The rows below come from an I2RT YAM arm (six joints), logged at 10 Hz.
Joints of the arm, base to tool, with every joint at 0 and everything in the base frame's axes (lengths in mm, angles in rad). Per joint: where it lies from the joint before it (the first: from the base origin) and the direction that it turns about. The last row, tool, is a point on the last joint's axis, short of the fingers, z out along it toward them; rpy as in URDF.
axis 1: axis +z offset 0 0 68
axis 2: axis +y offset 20 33.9 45.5
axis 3: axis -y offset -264 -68.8 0
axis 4: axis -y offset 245 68.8 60
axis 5: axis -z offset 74 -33.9 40.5
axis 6: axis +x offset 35.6 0 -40.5
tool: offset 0 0 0 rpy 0 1.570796 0
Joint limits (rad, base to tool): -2.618..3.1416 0..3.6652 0..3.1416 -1.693..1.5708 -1.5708..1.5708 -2.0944..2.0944
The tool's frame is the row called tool.
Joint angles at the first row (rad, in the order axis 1, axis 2, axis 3, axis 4, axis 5, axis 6):
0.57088 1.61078 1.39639 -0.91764 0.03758 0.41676
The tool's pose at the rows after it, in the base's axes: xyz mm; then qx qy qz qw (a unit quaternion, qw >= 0):
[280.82 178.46 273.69 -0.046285 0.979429 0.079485 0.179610]
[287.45 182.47 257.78 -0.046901 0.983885 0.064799 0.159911]
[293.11 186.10 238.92 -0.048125 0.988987 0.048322 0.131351]
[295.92 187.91 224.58 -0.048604 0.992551 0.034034 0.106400]
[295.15 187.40 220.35 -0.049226 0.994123 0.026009 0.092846]
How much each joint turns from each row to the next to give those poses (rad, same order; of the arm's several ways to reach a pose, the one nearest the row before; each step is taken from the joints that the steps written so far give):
-0.00038 0.03012 -0.00343 -0.01184 0.00343 0.05112
-0.00001 0.05037 0.00001 0.00077 0.00572 -0.00077
0.00000 0.05723 -0.00002 -0.00951 0.00000 -0.00038
0.00001 0.04233 0.00001 -0.01568 0.00000 0.00078
0.00000 0.01144 -0.00002 -0.02019 0.00038 -0.00039

